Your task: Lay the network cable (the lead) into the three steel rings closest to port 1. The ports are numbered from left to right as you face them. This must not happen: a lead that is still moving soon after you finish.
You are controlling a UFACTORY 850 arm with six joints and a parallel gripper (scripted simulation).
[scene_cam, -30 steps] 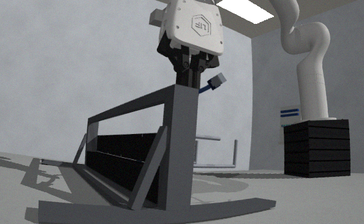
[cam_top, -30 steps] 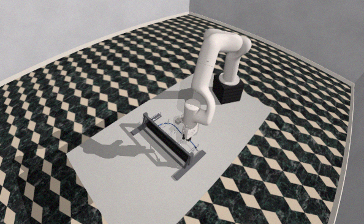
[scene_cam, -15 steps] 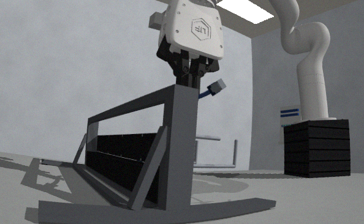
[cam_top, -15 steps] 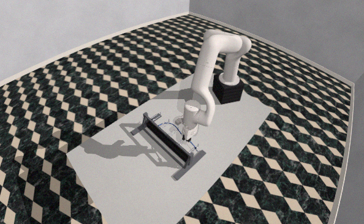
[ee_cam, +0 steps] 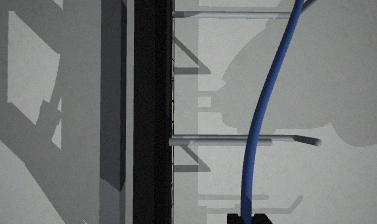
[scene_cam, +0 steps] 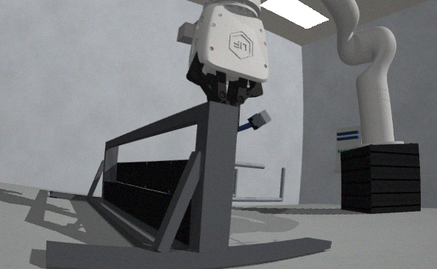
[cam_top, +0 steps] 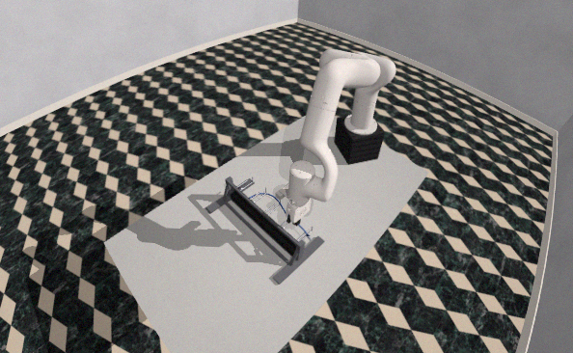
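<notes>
Now: the grey plug 2 cm ahead of my hand, 8 cm to the left of it and 2 cm below it. From my hand the other things lie so: dark grey rack (5 cm ahead, 15 cm to the right, 8 cm below).
</notes>
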